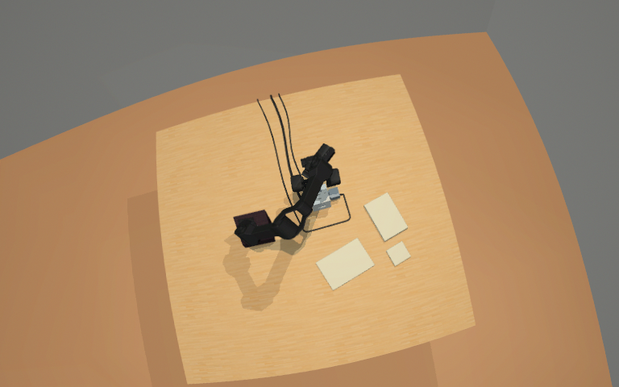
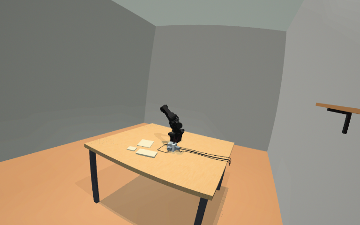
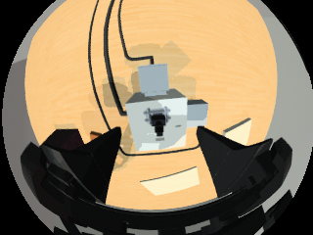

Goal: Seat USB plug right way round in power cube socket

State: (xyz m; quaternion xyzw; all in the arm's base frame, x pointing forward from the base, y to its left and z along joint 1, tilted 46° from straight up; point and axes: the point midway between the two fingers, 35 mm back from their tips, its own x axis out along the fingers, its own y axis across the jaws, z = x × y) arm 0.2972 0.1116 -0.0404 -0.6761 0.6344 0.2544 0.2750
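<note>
The black USB plug lies 2 cm below my gripper tip. The rest, counted from my gripper tip: orange block 15 cm behind, 10 cm to the right, 10 cm below.
</note>
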